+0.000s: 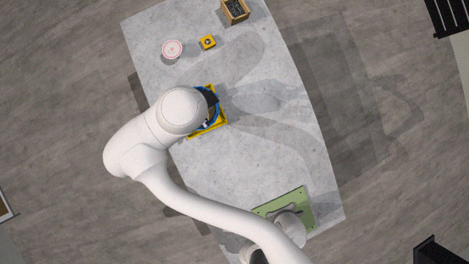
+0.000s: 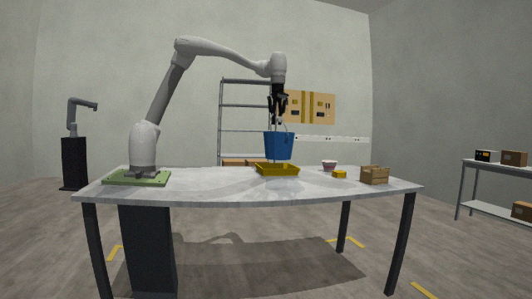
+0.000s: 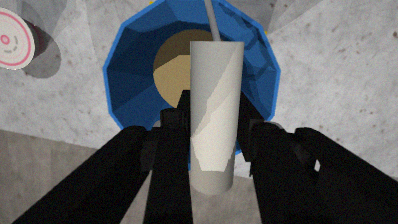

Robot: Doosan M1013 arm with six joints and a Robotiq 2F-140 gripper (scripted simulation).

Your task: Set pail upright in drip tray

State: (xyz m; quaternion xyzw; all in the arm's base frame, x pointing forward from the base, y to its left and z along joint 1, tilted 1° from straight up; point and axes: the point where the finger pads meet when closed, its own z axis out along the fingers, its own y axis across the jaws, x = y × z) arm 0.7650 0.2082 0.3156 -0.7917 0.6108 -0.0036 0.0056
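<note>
Right now the blue pail is 10 cm below my hand and 1 cm ahead of it. The rest, counted from my hand: yellow drip tray 31 cm below, 2 cm to the left, 1 cm ahead; then pink-and-white bowl 38 cm ahead, 28 cm below, 5 cm to the left; then pail handle 3 cm below, 1 cm ahead.
</note>
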